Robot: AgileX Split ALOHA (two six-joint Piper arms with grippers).
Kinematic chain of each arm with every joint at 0, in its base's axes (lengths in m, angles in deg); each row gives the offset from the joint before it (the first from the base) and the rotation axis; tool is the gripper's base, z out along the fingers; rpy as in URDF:
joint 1: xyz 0 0 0.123 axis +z
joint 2: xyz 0 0 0 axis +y
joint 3: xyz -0.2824 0 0.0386 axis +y
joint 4: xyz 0.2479 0 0.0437 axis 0.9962 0 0.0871
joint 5: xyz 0 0 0 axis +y
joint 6: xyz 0.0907 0 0.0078 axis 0.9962 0 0.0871
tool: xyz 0 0 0 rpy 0 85 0
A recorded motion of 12 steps. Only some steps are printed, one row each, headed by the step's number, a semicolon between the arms.
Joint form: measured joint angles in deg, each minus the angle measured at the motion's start. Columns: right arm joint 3, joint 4, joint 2, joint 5, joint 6, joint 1; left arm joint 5, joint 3, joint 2, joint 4, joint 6, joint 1.
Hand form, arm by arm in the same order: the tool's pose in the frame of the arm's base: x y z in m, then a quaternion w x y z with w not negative. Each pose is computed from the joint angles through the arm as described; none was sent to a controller.
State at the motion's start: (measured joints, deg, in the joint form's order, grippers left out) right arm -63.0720 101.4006 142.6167 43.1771 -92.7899 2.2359; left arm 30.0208 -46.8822 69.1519 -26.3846 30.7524 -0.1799
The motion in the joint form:
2: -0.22 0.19 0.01 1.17 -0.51 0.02; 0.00 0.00 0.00 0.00 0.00 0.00
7: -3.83 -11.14 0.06 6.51 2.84 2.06; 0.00 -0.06 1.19 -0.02 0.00 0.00
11: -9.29 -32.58 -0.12 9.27 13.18 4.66; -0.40 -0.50 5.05 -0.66 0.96 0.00
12: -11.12 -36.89 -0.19 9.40 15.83 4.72; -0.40 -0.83 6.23 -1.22 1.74 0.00
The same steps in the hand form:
2: 0.3638 0.0768 -0.0309 0.16681 -0.00255 0.90847 0.38322; 0.2445 -0.0211 0.2847 0.38900 0.10450 0.91192 -0.07853
7: 0.3647 0.0971 -0.0214 0.13665 -0.10119 0.89142 0.42007; 0.2480 -0.0211 0.2799 0.38000 0.10362 0.91571 -0.07966
11: 0.3617 0.1116 -0.0152 0.05088 -0.22758 0.88595 0.40088; 0.2596 -0.0213 0.2657 0.35683 0.10434 0.92467 -0.08235
12: 0.3662 0.1105 -0.0127 0.04071 -0.24562 0.88764 0.38743; 0.2634 -0.0217 0.2622 0.35114 0.10671 0.92640 -0.08424

